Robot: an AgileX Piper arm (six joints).
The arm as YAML. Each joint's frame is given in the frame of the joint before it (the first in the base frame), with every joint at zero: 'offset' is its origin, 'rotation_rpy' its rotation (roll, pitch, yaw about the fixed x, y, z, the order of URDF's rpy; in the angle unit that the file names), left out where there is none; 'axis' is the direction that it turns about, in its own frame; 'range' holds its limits. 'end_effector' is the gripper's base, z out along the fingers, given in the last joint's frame.
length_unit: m
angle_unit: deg
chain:
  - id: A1
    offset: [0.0, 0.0, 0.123]
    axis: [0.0, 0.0, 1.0]
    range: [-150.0, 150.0]
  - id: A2
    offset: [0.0, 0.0, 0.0]
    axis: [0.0, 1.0, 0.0]
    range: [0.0, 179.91]
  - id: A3
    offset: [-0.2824, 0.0, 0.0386]
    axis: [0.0, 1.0, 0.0]
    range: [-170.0, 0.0]
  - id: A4
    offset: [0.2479, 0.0, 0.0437]
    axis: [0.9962, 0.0, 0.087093]
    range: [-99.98, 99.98]
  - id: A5
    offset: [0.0, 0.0, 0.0]
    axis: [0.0, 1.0, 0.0]
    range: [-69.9, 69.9]
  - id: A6
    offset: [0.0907, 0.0, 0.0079]
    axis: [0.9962, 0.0, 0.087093]
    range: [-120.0, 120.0]
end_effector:
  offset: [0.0, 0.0, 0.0]
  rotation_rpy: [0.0, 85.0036, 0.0]
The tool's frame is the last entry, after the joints.
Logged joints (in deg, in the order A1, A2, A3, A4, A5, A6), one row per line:
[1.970 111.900 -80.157 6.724 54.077 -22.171]
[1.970 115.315 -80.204 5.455 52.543 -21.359]
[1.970 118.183 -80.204 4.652 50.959 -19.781]
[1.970 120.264 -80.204 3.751 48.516 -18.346]
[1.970 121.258 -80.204 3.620 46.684 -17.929]
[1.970 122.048 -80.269 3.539 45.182 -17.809]
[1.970 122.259 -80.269 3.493 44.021 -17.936]
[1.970 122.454 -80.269 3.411 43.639 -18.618]
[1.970 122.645 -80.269 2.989 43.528 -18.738]
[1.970 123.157 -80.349 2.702 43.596 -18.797]
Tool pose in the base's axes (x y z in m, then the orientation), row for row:
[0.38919 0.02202 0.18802 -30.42 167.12 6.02]
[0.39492 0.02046 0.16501 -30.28 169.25 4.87]
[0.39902 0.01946 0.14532 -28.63 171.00 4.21]
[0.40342 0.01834 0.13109 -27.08 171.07 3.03]
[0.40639 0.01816 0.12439 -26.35 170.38 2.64]
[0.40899 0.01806 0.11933 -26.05 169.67 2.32]
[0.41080 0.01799 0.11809 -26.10 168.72 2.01]
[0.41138 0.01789 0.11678 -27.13 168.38 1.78]
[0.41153 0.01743 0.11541 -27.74 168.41 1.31]
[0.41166 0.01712 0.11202 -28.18 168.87 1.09]
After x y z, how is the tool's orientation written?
As a rotation vector, in degrees.
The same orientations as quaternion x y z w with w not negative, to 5 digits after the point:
[-0.17829 0.97945 0.03528 0.08739]
[-0.17561 0.98158 0.02824 0.06970]
[-0.16481 0.98436 0.02423 0.05729]
[-0.15605 0.98583 0.01746 0.05907]
[-0.15249 0.98598 0.01528 0.06605]
[-0.15134 0.98572 0.01348 0.07260]
[-0.15237 0.98495 0.01173 0.08073]
[-0.15852 0.98387 0.01040 0.08228]
[-0.16199 0.98342 0.00765 0.08120]
[-0.16411 0.98344 0.00635 0.07664]

